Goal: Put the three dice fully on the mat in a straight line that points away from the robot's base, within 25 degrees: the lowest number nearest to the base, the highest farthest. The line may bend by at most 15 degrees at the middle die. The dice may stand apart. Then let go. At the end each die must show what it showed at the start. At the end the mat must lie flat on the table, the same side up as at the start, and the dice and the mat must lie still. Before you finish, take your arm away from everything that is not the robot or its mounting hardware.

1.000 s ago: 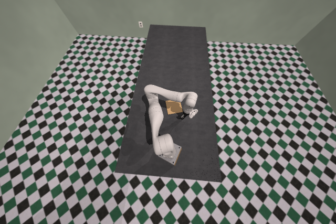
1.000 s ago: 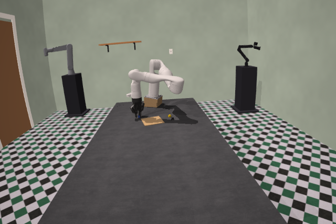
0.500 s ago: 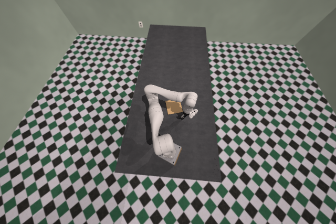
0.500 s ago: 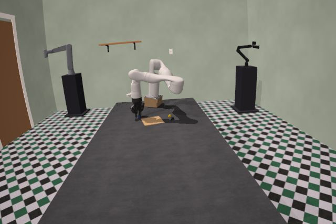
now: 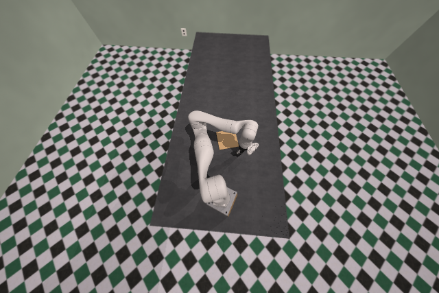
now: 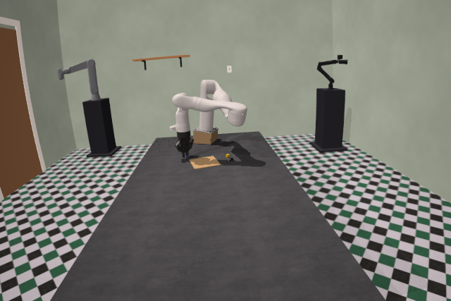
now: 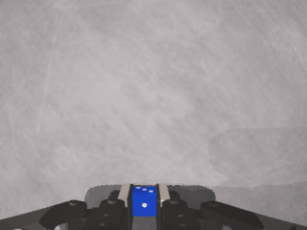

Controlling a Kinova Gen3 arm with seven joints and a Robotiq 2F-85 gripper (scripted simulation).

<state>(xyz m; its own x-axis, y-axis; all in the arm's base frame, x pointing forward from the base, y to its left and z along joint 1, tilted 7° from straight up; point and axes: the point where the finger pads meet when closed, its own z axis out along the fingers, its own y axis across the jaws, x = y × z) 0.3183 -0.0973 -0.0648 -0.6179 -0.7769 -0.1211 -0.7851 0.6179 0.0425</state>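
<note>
My hand is 1 cm above the blue die. Also, from my hand: black die 26 cm to the left, 8 cm ahead, 1 cm below; then yellow die 24 cm to the left, 2 cm ahead, 1 cm below; then tan mat 11 cm to the left, 8 cm ahead, 2 cm below.
</note>
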